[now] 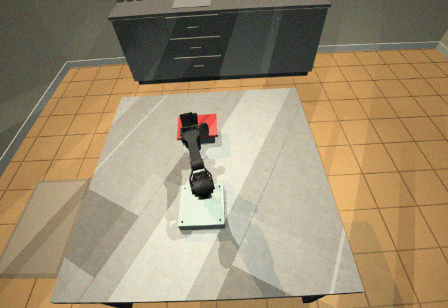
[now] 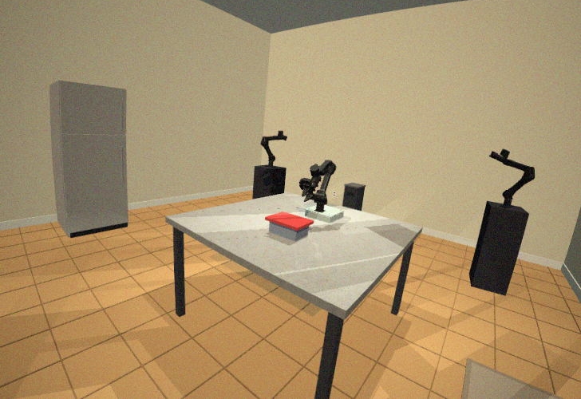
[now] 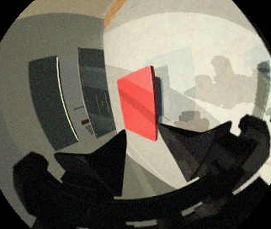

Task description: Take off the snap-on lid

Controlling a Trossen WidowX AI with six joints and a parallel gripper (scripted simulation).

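The red lid is 130 mm ahead of my gripper tip, 10 mm to the right of it and 110 mm below it. The rest, counted from my gripper tip: grey storage box 130 mm ahead, 10 mm to the right, 150 mm below.
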